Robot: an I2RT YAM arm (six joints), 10 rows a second.
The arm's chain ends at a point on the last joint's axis. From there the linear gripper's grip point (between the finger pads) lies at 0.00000 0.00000 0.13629 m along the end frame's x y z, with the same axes.
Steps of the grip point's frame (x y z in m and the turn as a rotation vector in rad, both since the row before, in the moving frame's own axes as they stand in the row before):
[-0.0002, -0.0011, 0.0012, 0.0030, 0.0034, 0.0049]
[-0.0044, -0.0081, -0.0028, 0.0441, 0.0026, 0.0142]
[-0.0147, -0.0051, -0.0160, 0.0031, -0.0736, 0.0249]
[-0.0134, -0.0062, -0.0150, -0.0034, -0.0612, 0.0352]
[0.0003, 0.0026, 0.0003, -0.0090, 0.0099, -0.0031]
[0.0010, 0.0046, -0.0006, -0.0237, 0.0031, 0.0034]
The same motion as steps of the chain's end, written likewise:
[-0.0007, -0.0007, 0.0012, 0.0030, 0.0034, 0.0049]
[-0.0048, -0.0021, -0.0027, 0.0441, 0.0026, 0.0142]
[-0.0047, -0.0046, -0.0156, 0.0031, -0.0736, 0.0249]
[-0.0051, -0.0065, -0.0147, -0.0034, -0.0612, 0.0352]
[-0.0011, 0.0014, 0.0003, -0.0090, 0.0099, -0.0031]
[0.0006, 0.0014, -0.0006, -0.0237, 0.0031, 0.0034]

